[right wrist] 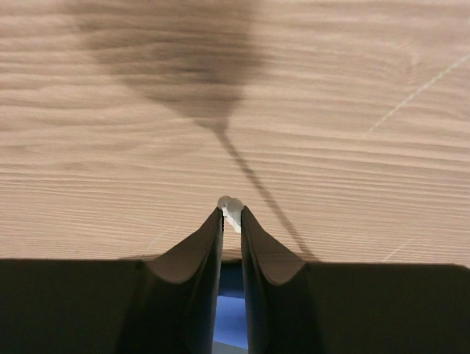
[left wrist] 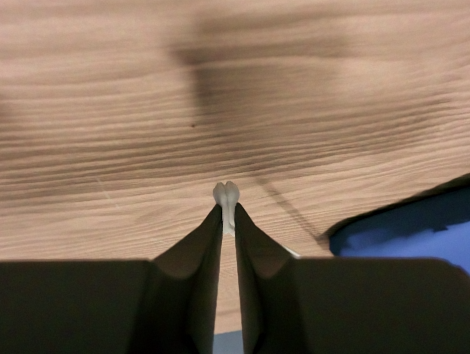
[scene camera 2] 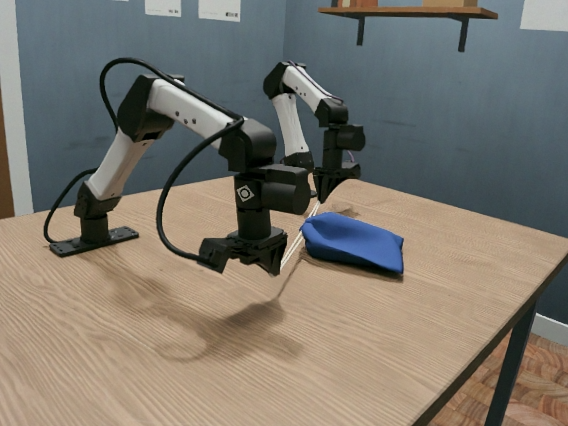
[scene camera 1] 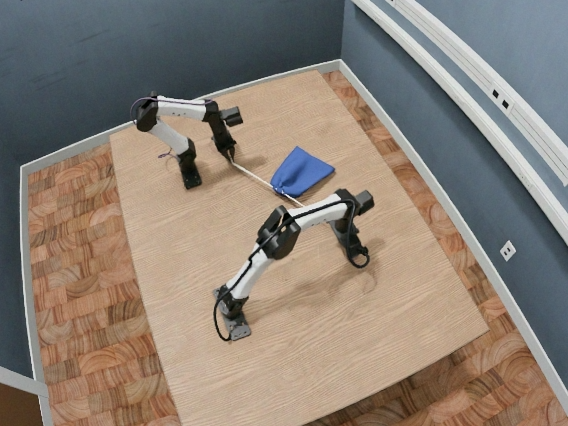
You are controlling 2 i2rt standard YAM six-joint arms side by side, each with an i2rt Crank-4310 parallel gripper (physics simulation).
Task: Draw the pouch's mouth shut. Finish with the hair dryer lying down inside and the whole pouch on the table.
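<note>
The blue pouch [scene camera 1: 306, 169] [scene camera 2: 352, 241] [left wrist: 422, 245] [right wrist: 231, 320] lies with its mouth end bunched together; a shadow runs under its edge, and whether the mouth end touches the table is unclear. The white cord [scene camera 1: 254, 176] [scene camera 2: 294, 246] runs taut from the mouth to both sides. My left gripper [scene camera 2: 321, 201] [left wrist: 228, 207] is shut on one cord end, above the table. My right gripper [scene camera 2: 278, 272] [right wrist: 232, 210] is shut on the other cord end, low above the table; its fingertips are hidden in scene camera 1. The hair dryer does not show; the pouch cloth bulges.
The wooden table [scene camera 1: 300, 350] [scene camera 2: 150, 385] carries both arm bases [scene camera 1: 191, 179] [scene camera 1: 237, 327]. The right arm's forearm [scene camera 1: 320, 212] passes near the pouch in scene camera 1. Blue walls stand behind, and a shelf [scene camera 2: 407, 12] hangs on the wall.
</note>
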